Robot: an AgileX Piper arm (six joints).
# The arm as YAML. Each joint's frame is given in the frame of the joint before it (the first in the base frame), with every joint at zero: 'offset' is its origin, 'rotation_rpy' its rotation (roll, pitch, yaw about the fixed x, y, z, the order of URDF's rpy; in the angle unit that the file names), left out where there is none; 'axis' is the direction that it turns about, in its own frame. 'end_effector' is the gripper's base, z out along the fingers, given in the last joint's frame.
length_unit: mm
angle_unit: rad
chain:
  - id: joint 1
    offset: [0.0, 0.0, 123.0]
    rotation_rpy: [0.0, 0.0, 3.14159]
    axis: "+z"
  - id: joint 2
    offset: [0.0, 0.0, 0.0]
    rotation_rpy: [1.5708, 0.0, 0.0]
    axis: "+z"
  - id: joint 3
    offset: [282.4, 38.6, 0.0]
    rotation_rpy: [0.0, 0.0, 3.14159]
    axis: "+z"
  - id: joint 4
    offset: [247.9, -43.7, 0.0]
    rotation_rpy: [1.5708, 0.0, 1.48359]
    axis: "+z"
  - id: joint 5
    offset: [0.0, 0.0, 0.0]
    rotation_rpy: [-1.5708, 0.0, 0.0]
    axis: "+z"
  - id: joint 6
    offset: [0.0, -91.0, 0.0]
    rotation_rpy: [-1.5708, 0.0, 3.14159]
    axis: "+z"
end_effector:
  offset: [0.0, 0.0, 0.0]
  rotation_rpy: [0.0, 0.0, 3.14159]
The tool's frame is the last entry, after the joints.
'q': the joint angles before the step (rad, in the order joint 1, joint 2, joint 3, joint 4, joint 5, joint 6). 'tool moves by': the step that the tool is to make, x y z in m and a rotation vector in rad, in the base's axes. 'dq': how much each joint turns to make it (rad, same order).
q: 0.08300 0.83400 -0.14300 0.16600 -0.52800 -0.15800
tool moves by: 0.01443 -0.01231 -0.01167 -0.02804 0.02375 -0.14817
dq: -0.00002 0.14797 -0.00001 0.20999 -0.15296 -0.16600
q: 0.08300 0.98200 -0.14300 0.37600 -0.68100 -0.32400
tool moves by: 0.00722 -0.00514 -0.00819 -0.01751 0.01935 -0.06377
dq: 0.00000 0.08699 0.00000 0.06301 -0.08299 -0.03801
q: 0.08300 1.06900 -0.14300 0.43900 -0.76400 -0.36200
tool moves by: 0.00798 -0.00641 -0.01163 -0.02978 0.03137 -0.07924
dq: 0.00003 0.11203 -0.00101 0.07103 -0.10102 -0.03800
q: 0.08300 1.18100 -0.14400 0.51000 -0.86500 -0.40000
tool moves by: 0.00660 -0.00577 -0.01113 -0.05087 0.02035 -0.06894
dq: -0.00001 0.11301 -0.00001 0.04898 -0.11600 -0.02799
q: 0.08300 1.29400 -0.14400 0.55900 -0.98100 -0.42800
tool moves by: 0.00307 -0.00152 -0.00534 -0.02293 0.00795 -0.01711
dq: -0.00104 0.05298 0.00002 0.00396 -0.05099 0.00001
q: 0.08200 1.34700 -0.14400 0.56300 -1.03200 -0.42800
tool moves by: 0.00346 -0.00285 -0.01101 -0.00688 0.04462 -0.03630
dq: -0.00198 0.07403 -0.00301 0.03002 -0.03102 0.00001
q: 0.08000 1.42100 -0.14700 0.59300 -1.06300 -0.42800
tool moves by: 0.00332 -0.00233 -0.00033 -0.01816 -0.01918 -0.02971
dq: 0.00003 0.03298 -0.00999 0.02103 -0.04999 -0.00101
